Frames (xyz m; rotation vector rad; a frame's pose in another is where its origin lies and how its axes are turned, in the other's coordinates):
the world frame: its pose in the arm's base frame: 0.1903 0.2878 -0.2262 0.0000 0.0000 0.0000
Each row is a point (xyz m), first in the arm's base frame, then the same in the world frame.
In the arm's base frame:
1: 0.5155 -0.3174 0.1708
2: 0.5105 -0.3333 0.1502
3: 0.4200 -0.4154 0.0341
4: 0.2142 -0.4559 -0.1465
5: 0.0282 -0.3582 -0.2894
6: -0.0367 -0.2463 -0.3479
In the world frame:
1: 0.3252 -0.6052 0.3970
2: 0.3202 -0.6211 0.3764
3: 0.2297 -0.7032 0.2603
4: 0.0239 -0.7437 0.0797
5: -0.1621 -0.6460 -0.0632
6: -0.2270 -0.5341 -0.1217

